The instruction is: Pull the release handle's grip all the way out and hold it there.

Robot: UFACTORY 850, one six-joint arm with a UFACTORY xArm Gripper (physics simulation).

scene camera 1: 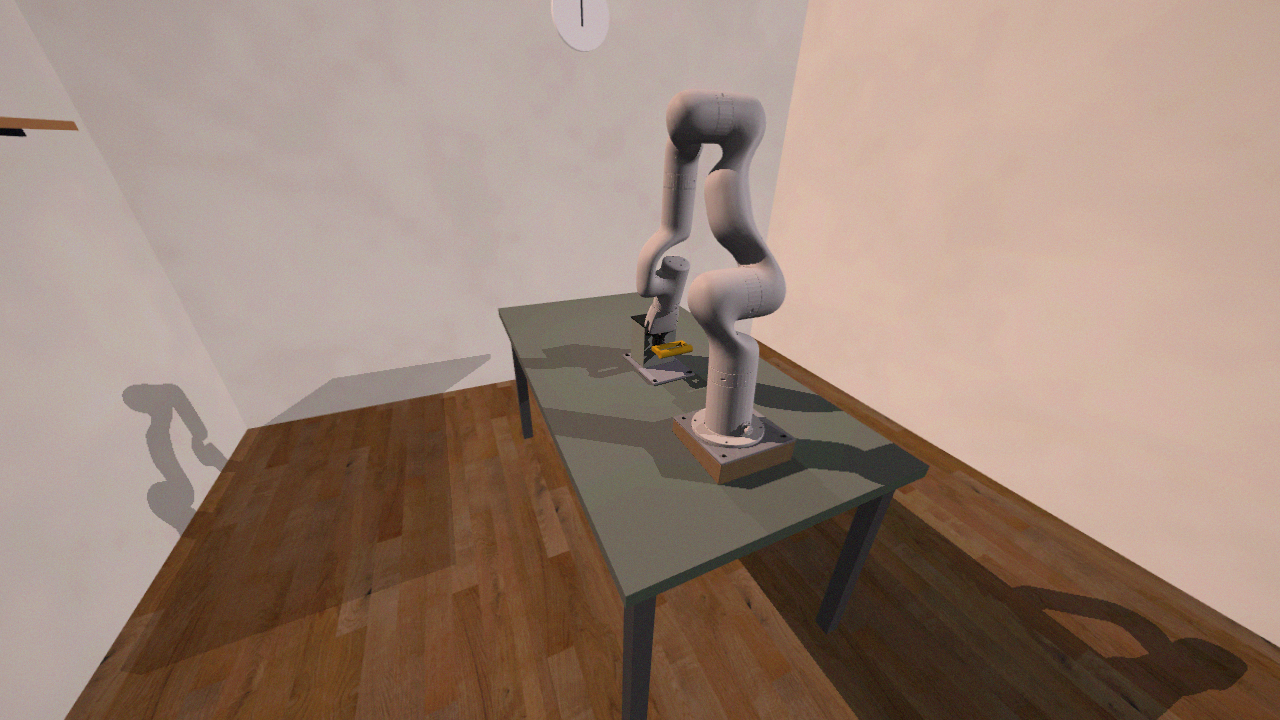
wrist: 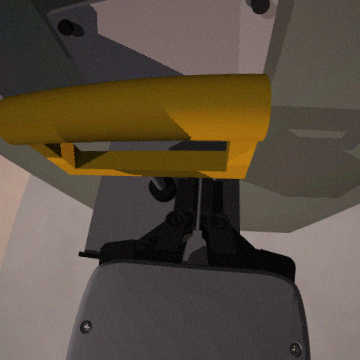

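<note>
The release handle's yellow grip (scene camera 1: 673,353) (wrist: 135,112) stands out over the grey base plate (scene camera 1: 664,376) (wrist: 165,37). In the wrist view it is a thick round bar with a slotted frame behind it. A round shaft in a black collar (wrist: 162,189) shows behind the frame, on the grey upright panel (wrist: 117,212). My gripper (scene camera 1: 660,343) (wrist: 200,175) is shut and empty. Its fingers point in behind the grip frame, between it and the upright panel. The frame's rear edge hides the fingertips, so contact cannot be told.
The fixture stands on the green-grey table (scene camera 1: 590,483) (wrist: 320,90), in front of the arm's wooden base block (scene camera 1: 747,461). Dark bolt heads (wrist: 65,27) (wrist: 260,5) rise from the base plate. The robot's shadow falls across part of the table.
</note>
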